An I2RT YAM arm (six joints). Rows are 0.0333 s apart.
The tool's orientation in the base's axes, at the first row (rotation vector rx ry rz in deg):
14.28 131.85 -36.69
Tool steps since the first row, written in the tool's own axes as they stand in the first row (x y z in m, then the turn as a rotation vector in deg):
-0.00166 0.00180 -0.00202 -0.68 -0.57 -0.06
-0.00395 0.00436 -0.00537 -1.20 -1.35 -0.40
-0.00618 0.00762 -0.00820 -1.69 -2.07 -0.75
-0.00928 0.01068 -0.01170 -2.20 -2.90 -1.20
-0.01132 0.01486 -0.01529 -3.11 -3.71 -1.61
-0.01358 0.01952 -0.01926 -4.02 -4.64 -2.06
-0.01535 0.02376 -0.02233 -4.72 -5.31 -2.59
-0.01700 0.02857 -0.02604 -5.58 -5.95 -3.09
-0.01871 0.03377 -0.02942 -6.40 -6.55 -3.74
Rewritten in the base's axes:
0.00062 0.00259 0.00172 0.25 -0.45 0.72
0.00117 0.00653 0.00441 0.15 -0.94 1.58
0.00223 0.01079 0.00648 0.04 -1.38 2.41
0.00345 0.01524 0.00964 -0.16 -1.86 3.35
0.00425 0.02068 0.01170 -0.03 -2.33 4.54
0.00514 0.02674 0.01397 0.03 -2.89 5.79
0.00607 0.03197 0.01550 -0.02 -3.19 6.86
0.00674 0.03801 0.01712 0.07 -3.48 8.00
0.00778 0.04422 0.01844 0.06 -3.65 9.19

